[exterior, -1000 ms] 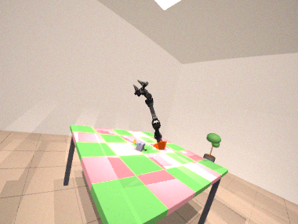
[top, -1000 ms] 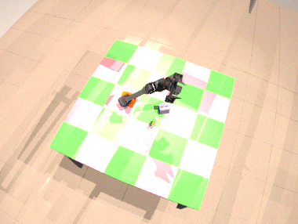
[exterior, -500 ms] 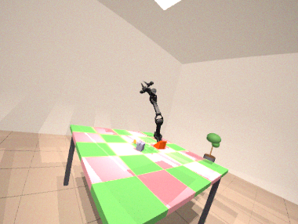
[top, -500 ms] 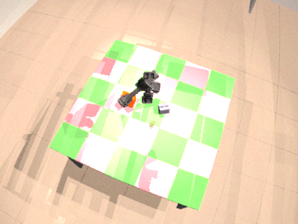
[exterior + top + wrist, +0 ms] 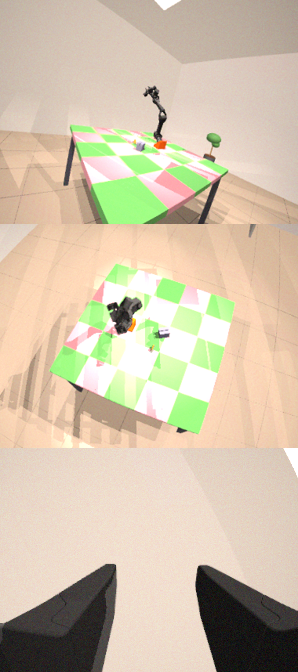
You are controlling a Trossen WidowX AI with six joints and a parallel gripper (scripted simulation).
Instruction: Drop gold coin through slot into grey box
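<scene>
Right now my gripper tip is 660 mm above the gold coin, 250 mm to the right of it and 130 mm short of it.
</scene>
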